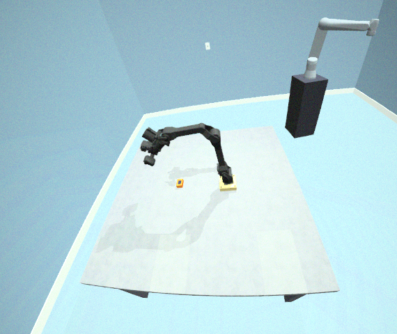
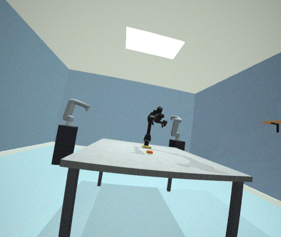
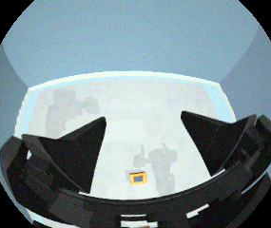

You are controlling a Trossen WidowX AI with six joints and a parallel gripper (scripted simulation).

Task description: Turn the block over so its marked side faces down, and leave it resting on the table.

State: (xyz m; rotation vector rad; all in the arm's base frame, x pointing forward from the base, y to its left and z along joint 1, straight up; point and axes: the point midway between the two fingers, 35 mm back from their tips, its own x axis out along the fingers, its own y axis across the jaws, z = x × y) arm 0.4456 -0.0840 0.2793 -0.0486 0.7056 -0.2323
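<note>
My gripper tip is now 270 mm above the block, 140 mm past it and 10 mm to the right of it.
</note>
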